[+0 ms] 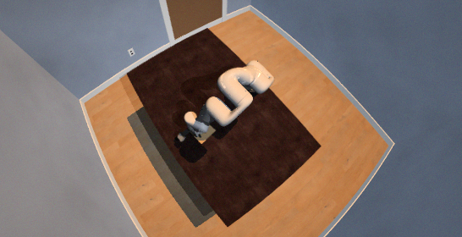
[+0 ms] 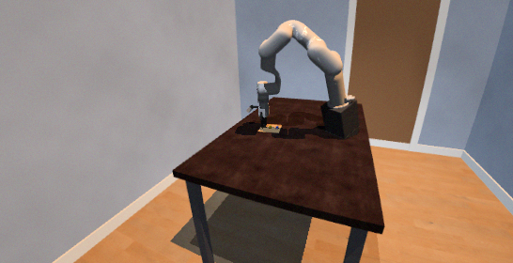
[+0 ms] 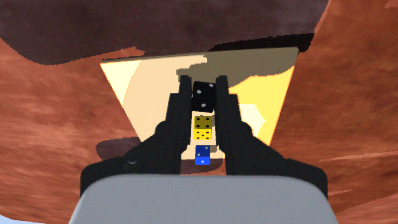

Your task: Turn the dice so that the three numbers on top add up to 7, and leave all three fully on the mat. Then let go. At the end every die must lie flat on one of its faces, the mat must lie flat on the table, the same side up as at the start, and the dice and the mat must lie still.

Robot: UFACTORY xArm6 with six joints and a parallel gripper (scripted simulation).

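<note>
Right now my hand is 10 mm above the black die. Round my hand: mat: 50 mm behind, 30 mm below; blue die: 90 mm behind, 20 mm below, 10 mm to the right; yellow die: 50 mm behind, 20 mm below.
</note>
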